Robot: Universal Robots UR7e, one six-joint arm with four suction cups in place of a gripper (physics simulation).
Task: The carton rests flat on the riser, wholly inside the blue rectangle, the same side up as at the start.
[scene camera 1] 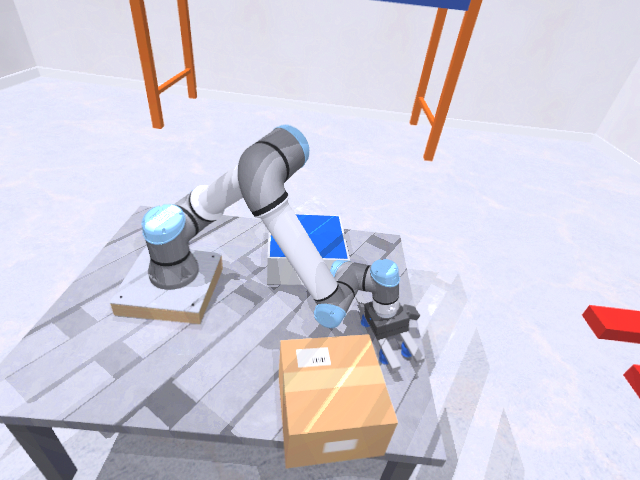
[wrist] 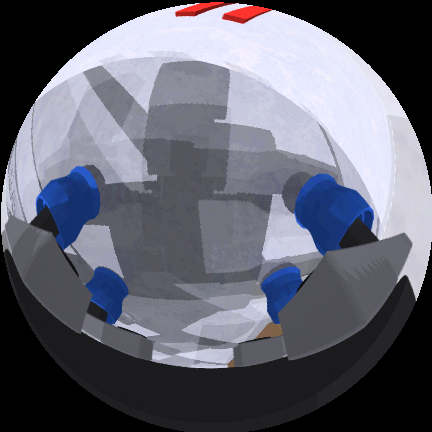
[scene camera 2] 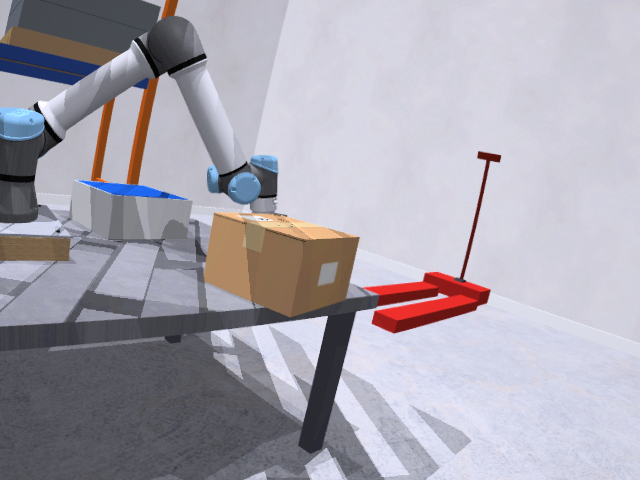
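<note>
The brown carton (scene camera 1: 338, 400) (scene camera 2: 268, 273) stands on the table at its front right corner, label and tape on top, its near bottom corner at the table's front edge. A brown sliver of the carton (wrist: 270, 330) shows low in the wrist view. The pale riser (scene camera 1: 279, 271) (scene camera 2: 149, 219) stands farther back, apart from the carton. The blue rectangle (scene camera 1: 331, 235) (scene camera 2: 135, 190) covers its top; the arm hides part of it in scene camera 1. My gripper (scene camera 1: 388, 338) (wrist: 200, 240) is open, its blue cups low over the table, beside and behind the carton, holding nothing. The carton hides the cups in scene camera 2.
The arm's base stands on a wood-edged plate (scene camera 1: 155, 311) (scene camera 2: 36, 249) at the left of the grey table (scene camera 1: 139, 361) (scene camera 2: 129, 321). A red pallet jack (scene camera 2: 457, 304) is on the floor beyond the table's right side. An orange-legged rack (scene camera 1: 147, 67) (scene camera 2: 142, 134) stands behind.
</note>
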